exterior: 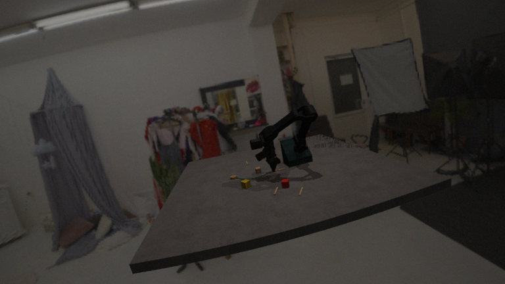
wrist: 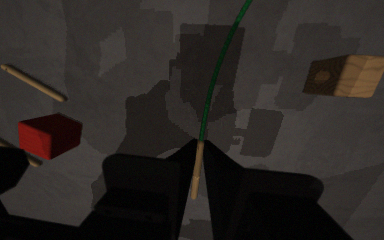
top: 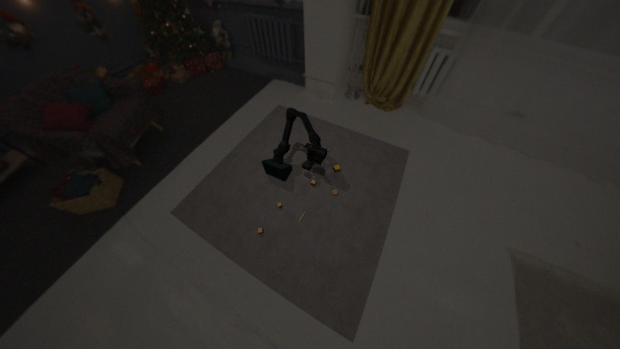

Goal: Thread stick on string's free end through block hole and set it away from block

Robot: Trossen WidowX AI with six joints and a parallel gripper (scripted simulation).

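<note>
The wooden block is 80 mm ahead of my gripper tip, 120 mm to the right of it and 10 mm below it. Also, from my gripper tip: red cube: 20 mm behind, 180 mm to the left, 10 mm below; then yellow cube: 170 mm ahead, 70 mm to the left, 10 mm below; then thin wooden stick: 20 mm behind.
</note>
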